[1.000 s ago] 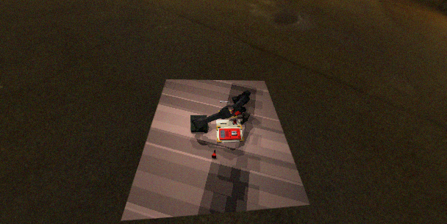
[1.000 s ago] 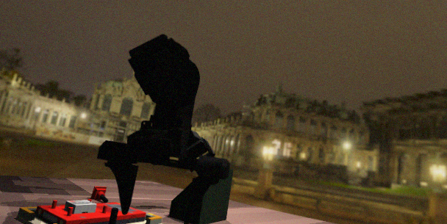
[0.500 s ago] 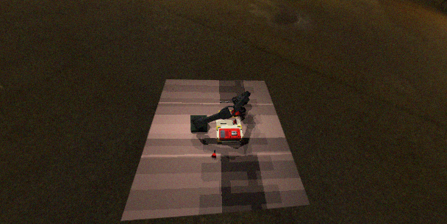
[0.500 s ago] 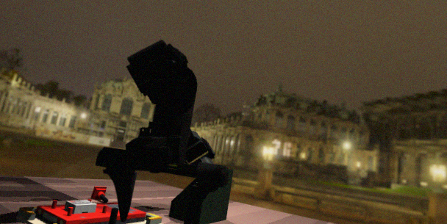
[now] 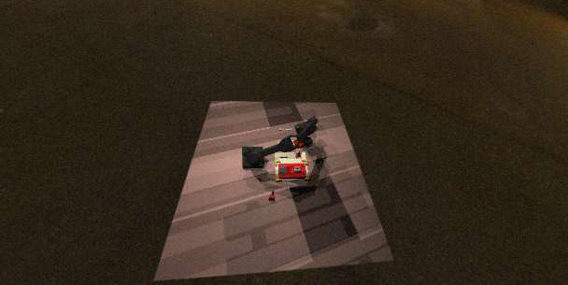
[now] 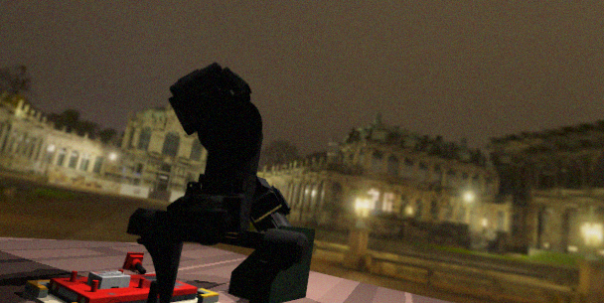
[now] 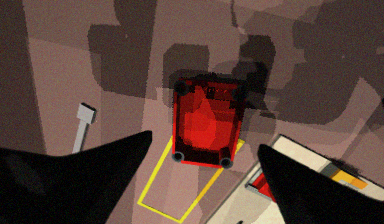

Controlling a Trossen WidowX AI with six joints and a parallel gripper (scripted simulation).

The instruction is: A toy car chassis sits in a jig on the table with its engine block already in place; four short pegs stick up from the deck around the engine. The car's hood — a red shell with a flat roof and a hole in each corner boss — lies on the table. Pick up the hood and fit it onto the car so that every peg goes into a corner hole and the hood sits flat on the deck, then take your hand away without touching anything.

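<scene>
The red hood is 5 cm below my gripper tip. The rest, counted from my gripper tip: small grey tool 12 cm behind, 14 cm to the left, 5 cm below; then grey engine block 6 cm behind, 24 cm to the right, 3 cm below.
</scene>
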